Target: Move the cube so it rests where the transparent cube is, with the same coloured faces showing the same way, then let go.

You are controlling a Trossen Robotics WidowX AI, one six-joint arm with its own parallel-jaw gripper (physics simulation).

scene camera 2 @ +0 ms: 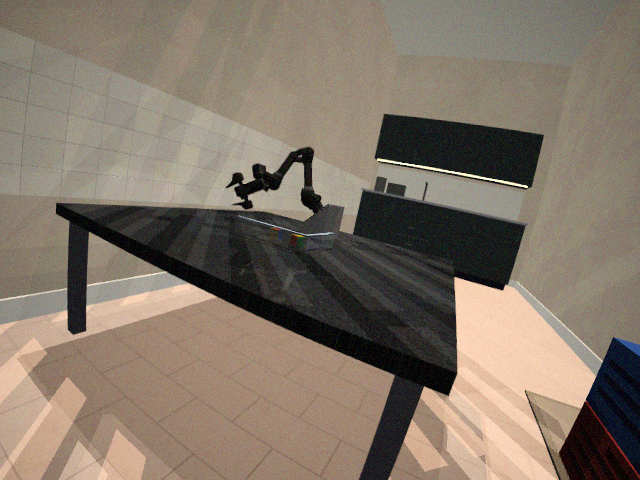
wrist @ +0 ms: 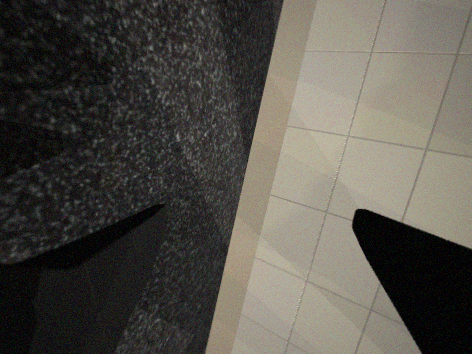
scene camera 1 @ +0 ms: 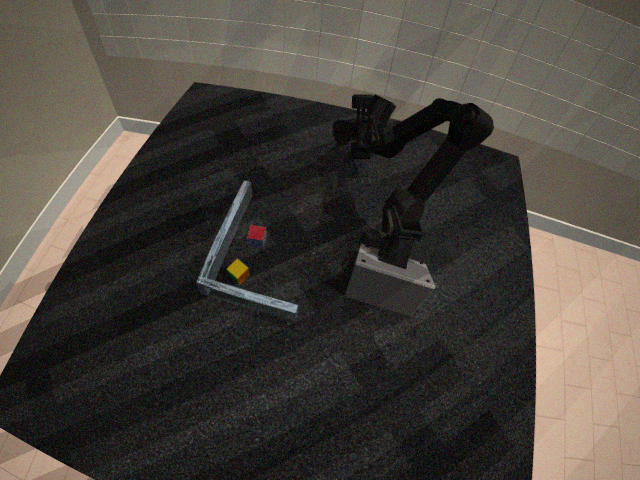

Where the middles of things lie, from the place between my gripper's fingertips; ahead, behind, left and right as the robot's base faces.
Labels:
The L-shaped grey rail (scene camera 1: 206, 283) is 470 mm to the left of my hand, 90 mm ahead of it and 70 mm below it.

